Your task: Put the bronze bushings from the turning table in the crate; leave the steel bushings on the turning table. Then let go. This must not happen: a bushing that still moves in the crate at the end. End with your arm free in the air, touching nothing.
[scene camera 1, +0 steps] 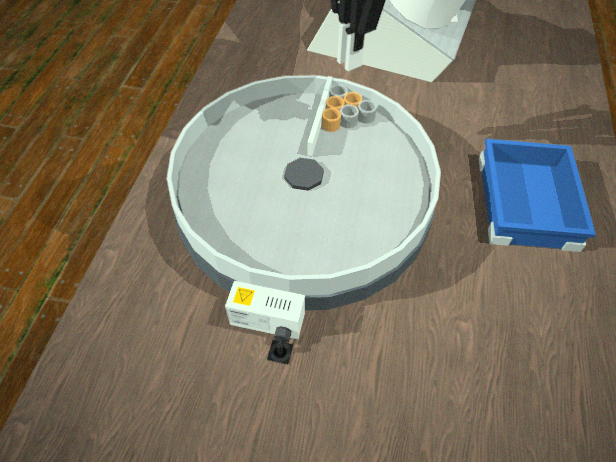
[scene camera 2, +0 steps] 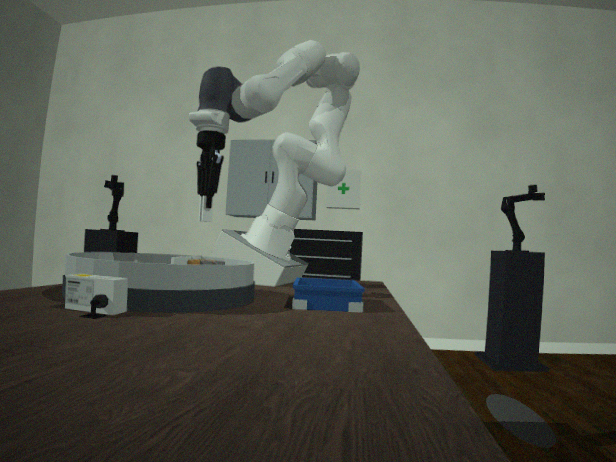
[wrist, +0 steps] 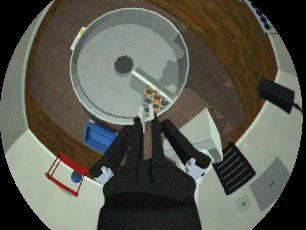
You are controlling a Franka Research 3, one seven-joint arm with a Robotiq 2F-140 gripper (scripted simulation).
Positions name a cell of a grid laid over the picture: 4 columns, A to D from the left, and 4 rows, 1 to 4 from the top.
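Labels:
Gripper visible: mine appears in the wrist view (B2), in scene camera 1 (C1) and in scene camera 2 (B2).

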